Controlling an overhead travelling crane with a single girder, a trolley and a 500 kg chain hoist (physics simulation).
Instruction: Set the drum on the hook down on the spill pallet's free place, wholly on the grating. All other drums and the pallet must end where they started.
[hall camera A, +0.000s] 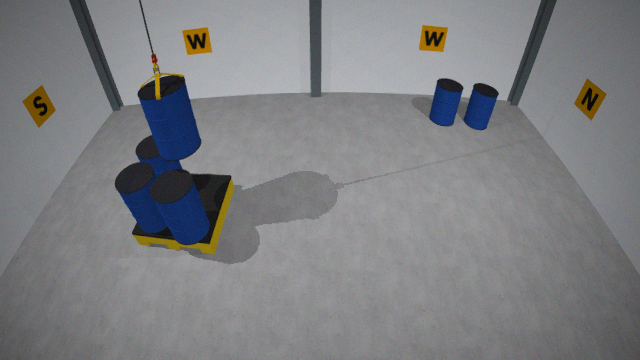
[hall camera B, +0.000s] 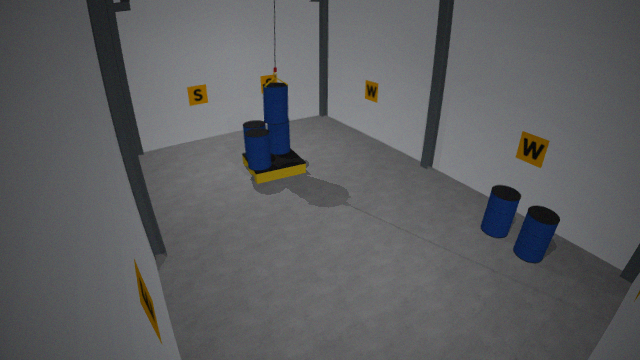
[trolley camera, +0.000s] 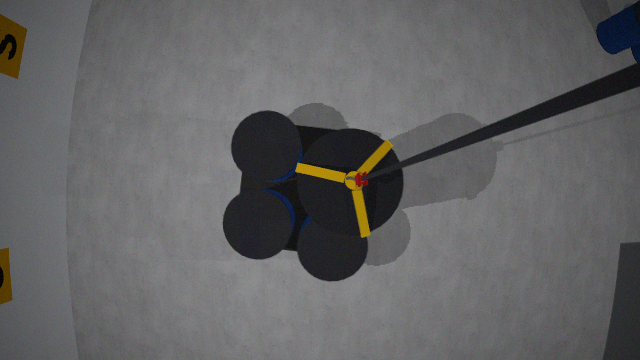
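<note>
My gripper (hall camera A: 161, 86) (hall camera B: 275, 82) (trolley camera: 351, 182), a yellow three-armed grab under the red hook, is shut on the rim of a blue drum (hall camera A: 172, 125) (hall camera B: 276, 104) (trolley camera: 325, 200) with a black lid. The drum hangs above the spill pallet (hall camera A: 225, 210) (hall camera B: 281, 175), which is yellow with black grating. Three blue drums stand on the pallet: a near right one (hall camera A: 180, 215) (hall camera B: 259, 152) (trolley camera: 332, 260), a near left one (hall camera A: 134, 180) (trolley camera: 258, 224) and a far left one (hall camera A: 146, 147) (hall camera B: 280, 140) (trolley camera: 266, 145). In the trolley view the hung drum covers most of the free place and overlaps the near right drum's lid.
Two more blue drums (hall camera A: 445, 105) (hall camera A: 481, 110) (hall camera B: 500, 215) (hall camera B: 536, 237) stand on the floor by the W wall, toward the N side. The hung drum's shadow (hall camera A: 295, 197) (hall camera B: 325, 194) (trolley camera: 450, 165) lies on the floor to the N side of the pallet.
</note>
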